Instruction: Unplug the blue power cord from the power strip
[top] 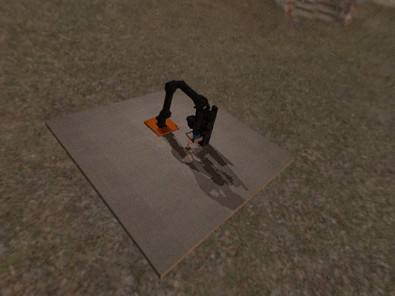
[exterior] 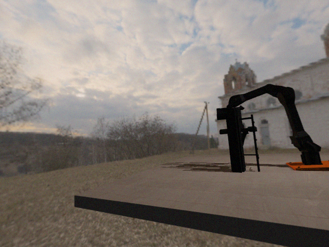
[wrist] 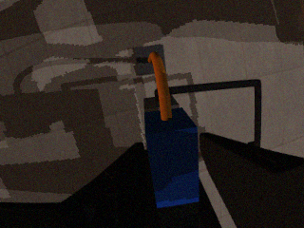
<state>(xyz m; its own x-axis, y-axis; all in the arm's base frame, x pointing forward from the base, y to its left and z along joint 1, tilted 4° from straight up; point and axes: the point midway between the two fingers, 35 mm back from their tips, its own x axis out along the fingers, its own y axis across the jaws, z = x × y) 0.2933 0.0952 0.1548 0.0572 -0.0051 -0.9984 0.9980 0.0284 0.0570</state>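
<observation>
Right now the black power strip is 100 mm to the left of my gripper tip and 20 mm above it. Also, from my gripper tip: blue plug: 30 mm to the left.
</observation>
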